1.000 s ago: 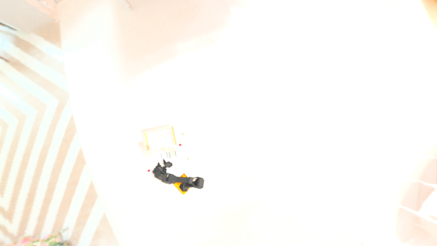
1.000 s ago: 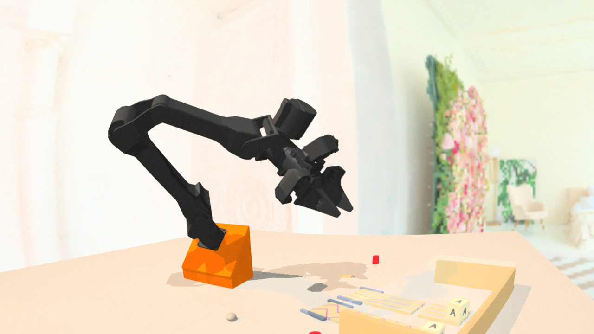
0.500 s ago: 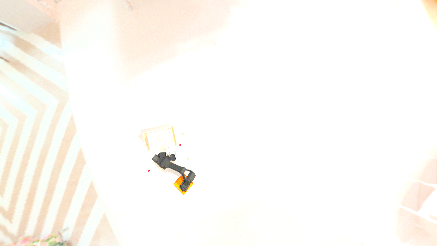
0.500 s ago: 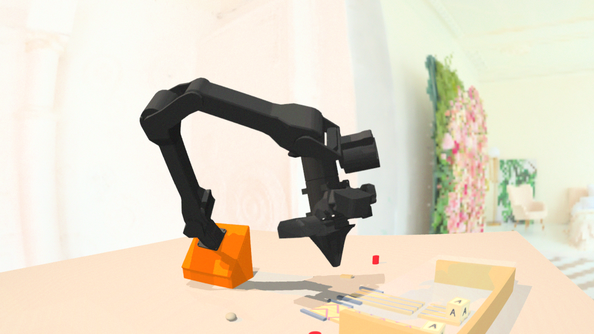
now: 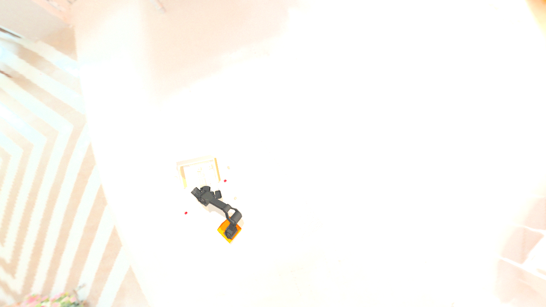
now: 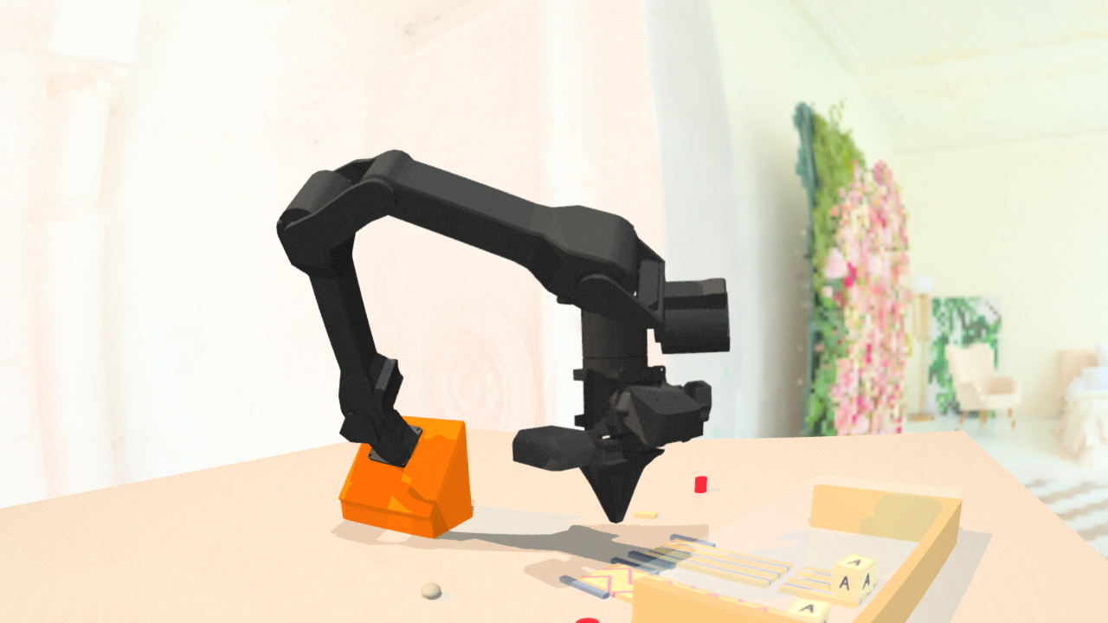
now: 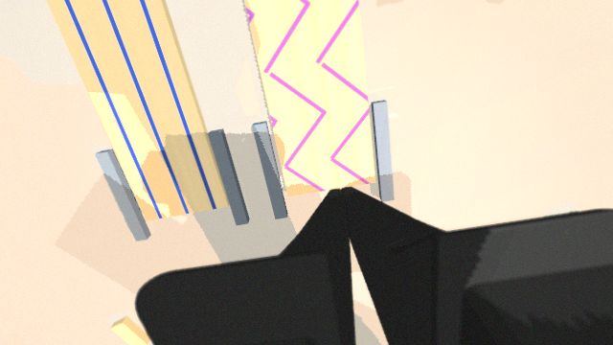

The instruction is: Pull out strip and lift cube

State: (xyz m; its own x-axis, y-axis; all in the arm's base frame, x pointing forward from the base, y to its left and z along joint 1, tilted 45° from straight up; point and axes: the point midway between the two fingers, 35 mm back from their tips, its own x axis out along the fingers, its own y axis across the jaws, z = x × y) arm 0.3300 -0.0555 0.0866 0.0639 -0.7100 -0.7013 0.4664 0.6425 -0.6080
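The strip is 9 cm ahead of my gripper tip, 5 cm to the right of it and 7 cm below it.
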